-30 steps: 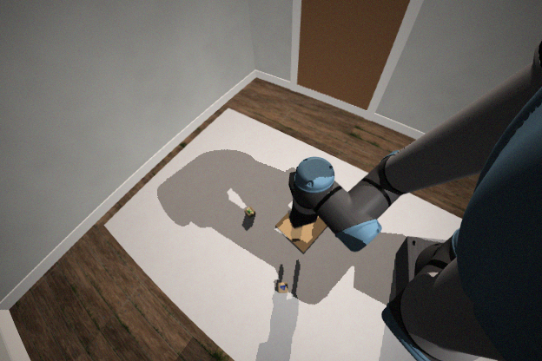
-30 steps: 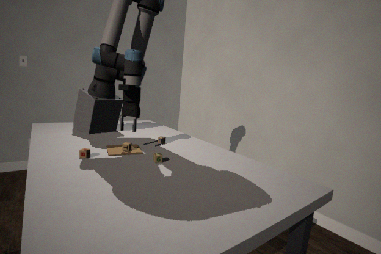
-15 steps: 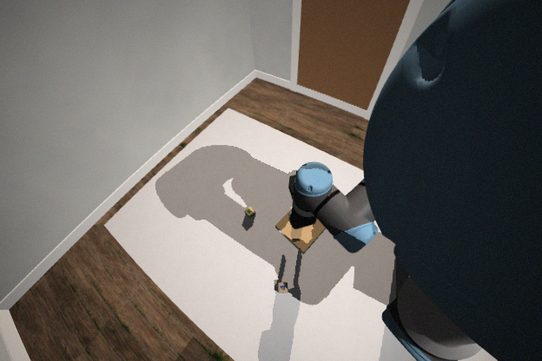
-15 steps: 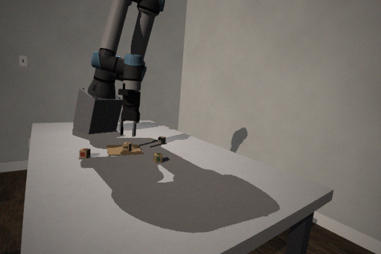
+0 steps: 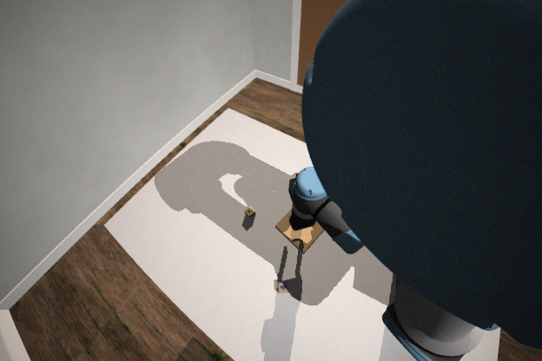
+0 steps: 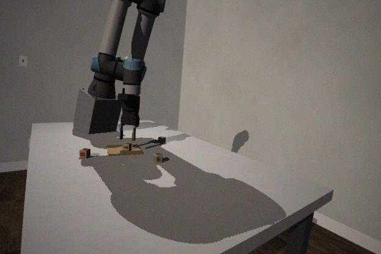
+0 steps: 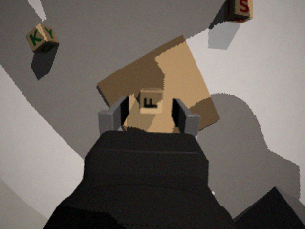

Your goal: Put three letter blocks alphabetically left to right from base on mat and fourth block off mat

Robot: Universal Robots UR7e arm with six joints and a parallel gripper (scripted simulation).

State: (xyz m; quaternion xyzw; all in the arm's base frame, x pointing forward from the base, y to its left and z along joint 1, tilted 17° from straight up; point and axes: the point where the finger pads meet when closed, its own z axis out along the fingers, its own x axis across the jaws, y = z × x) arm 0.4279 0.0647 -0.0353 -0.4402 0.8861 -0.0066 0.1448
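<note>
The tan mat lies 6 cm below my hand, 1 cm to the right of it and 1 cm behind it. From my hand the other things lie so: block 17 cm to the right, 5 cm below, 4 cm ahead.
</note>
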